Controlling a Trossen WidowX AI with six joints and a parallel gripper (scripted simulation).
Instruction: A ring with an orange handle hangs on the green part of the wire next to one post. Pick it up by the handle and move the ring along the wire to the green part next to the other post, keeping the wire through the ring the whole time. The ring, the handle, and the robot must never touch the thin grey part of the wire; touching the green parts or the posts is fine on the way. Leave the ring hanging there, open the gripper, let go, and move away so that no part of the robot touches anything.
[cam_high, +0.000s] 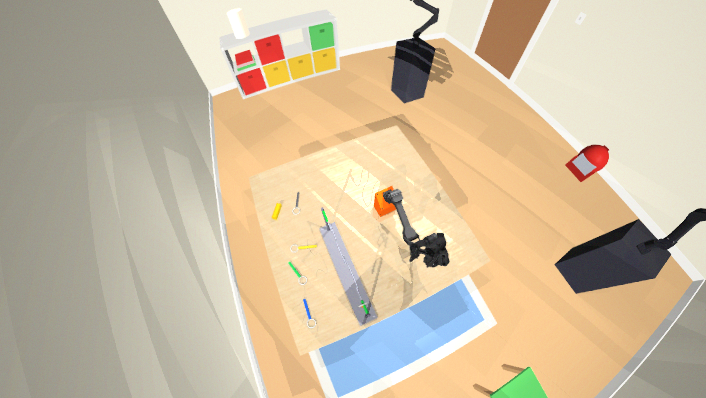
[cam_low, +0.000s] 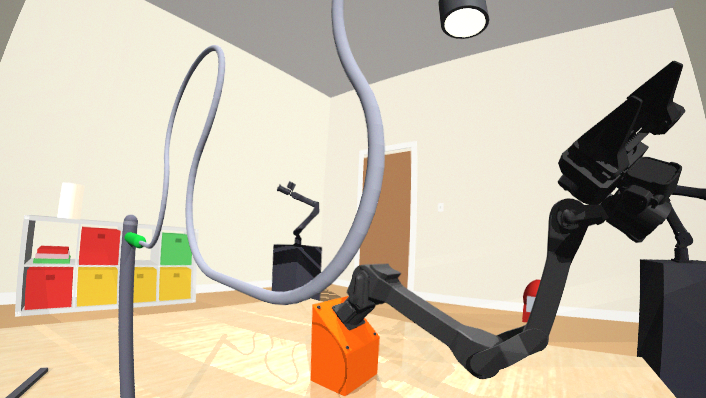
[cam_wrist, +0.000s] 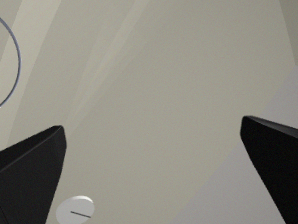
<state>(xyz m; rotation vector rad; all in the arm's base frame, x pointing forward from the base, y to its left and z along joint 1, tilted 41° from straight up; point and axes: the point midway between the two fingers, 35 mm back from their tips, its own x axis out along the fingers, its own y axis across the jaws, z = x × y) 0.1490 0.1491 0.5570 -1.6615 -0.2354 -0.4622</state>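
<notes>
My gripper tip is now 260 mm short of the ring with orange handle, 230 mm above it and 30 mm to the right of it. From my gripper tip the other things lie so: yellow-handled ring 470 mm to the right, 470 mm below, 450 mm ahead; green-handled ring 520 mm ahead, 470 mm below, 310 mm to the right; blue-handled ring 560 mm ahead, 470 mm below, 60 mm to the right.
</notes>
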